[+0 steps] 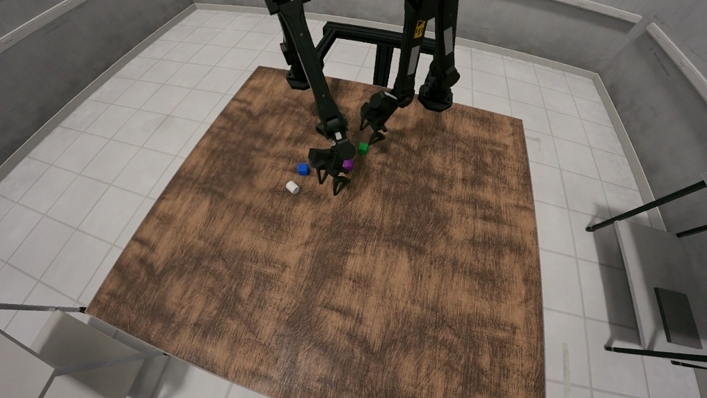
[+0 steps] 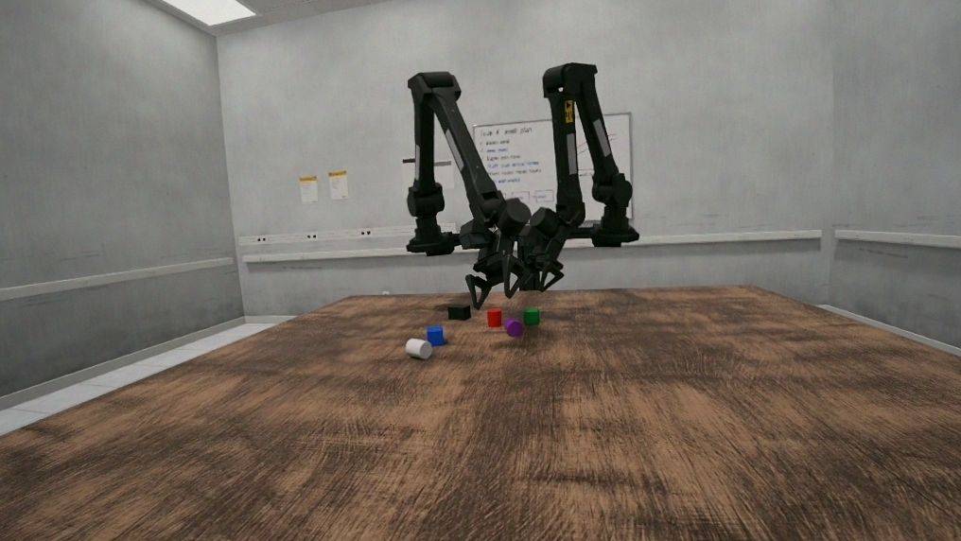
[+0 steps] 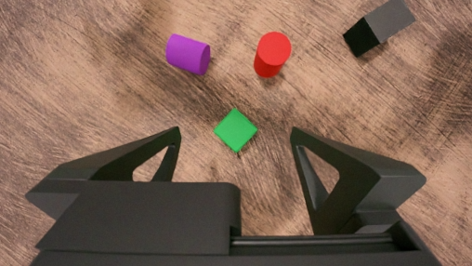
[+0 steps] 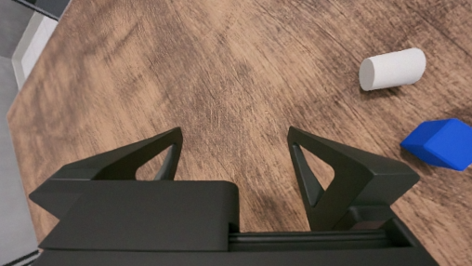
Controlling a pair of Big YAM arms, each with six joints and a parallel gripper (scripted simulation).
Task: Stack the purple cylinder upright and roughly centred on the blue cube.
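My right hand is 20 cm past the purple cylinder, 11 cm above it and 4 cm to the right of it. From my right hand the other things lie so: blue cube: 16 cm to the right, 13 cm behind, 11 cm below; white cylinder: 18 cm to the right, 11 cm below, 3 cm behind; red cylinder: 29 cm behind, 11 cm below, 2 cm to the right.
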